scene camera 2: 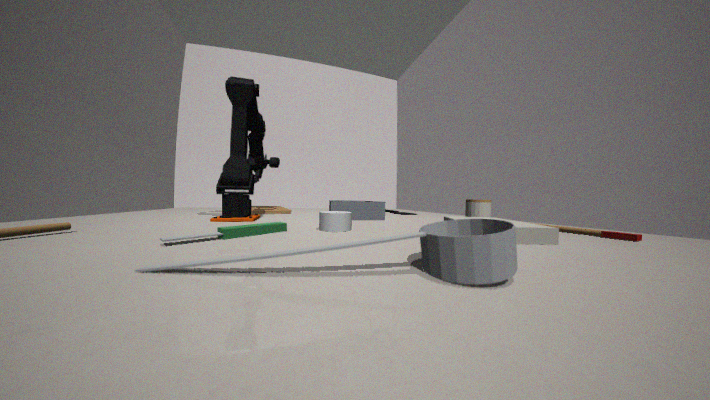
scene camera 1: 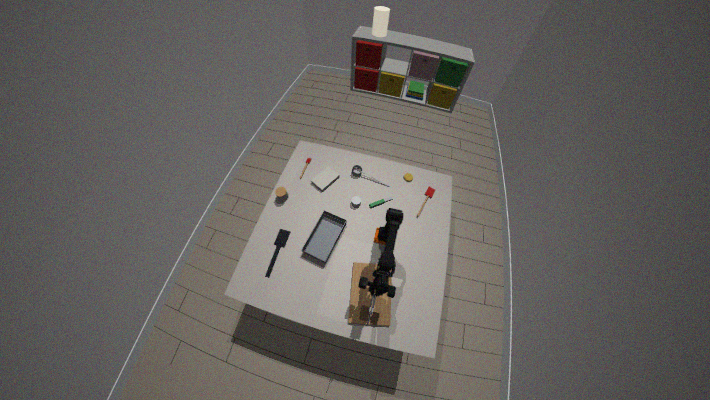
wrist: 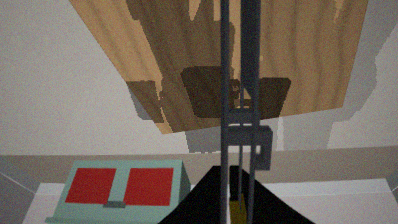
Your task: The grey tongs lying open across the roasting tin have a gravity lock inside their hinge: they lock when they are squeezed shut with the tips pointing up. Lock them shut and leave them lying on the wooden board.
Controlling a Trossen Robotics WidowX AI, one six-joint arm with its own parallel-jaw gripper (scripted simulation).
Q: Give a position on a roasting tin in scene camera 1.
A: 319,245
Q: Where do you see a green-handled knife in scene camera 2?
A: At 224,233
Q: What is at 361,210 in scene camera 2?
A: A roasting tin.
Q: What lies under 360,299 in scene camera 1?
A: A wooden board.
